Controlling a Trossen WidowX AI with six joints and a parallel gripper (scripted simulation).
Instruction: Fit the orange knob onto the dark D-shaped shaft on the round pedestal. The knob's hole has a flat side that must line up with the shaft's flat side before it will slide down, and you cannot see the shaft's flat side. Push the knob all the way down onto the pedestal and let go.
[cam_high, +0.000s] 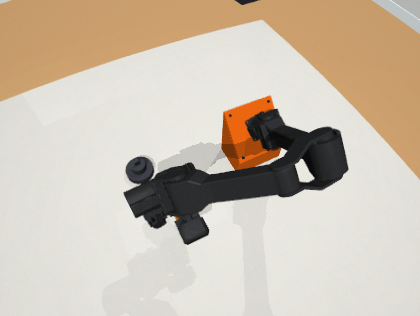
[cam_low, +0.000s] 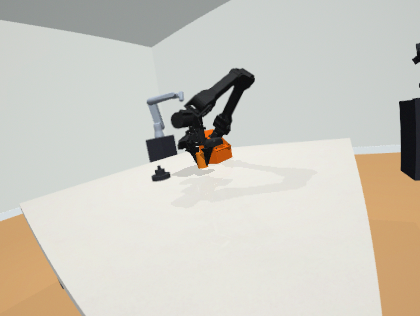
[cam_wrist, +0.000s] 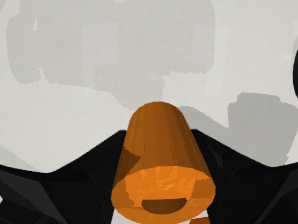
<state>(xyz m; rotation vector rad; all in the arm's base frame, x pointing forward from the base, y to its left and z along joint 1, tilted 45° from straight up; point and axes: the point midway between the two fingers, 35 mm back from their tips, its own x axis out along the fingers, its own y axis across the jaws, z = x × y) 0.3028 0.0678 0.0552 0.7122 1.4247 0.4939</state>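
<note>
The round pedestal is 21 cm to the right of my gripper tip, 3 cm ahead of it and 1 cm below it. Also, from my gripper tip: orange knob 2 cm above.
</note>
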